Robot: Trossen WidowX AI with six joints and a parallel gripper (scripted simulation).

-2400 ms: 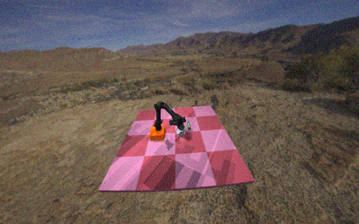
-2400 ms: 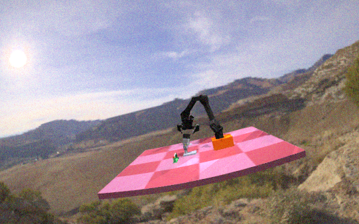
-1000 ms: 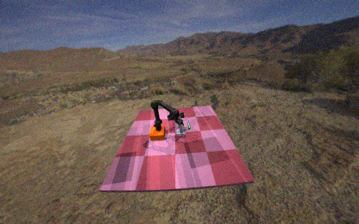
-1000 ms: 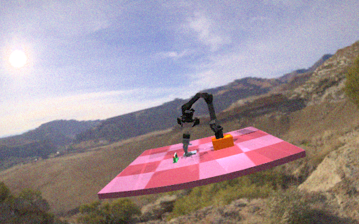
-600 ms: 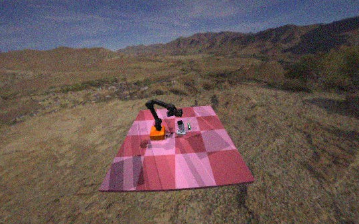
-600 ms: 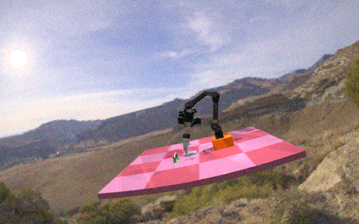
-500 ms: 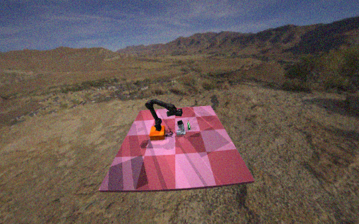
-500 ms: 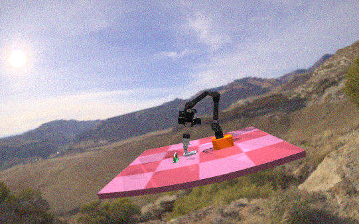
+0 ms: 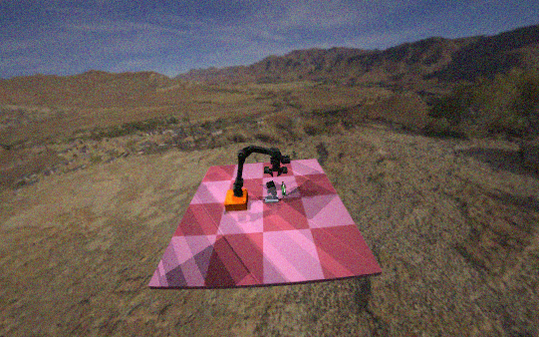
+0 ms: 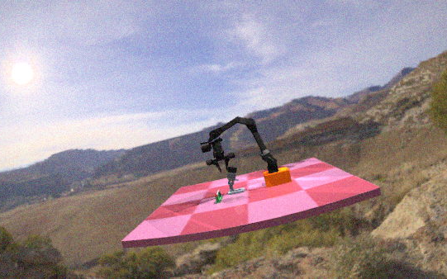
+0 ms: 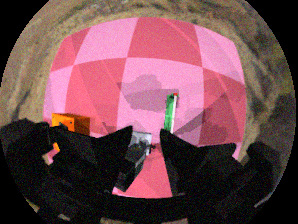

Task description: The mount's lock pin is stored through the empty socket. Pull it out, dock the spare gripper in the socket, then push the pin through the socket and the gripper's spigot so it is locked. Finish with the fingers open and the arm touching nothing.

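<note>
Right now the socket is 120 mm below my gripper tip, 90 mm to the right of it and 20 mm behind it. The rest, counted from my gripper tip: spare gripper (90 mm to the right, 50 mm below, 20 mm behind).
</note>
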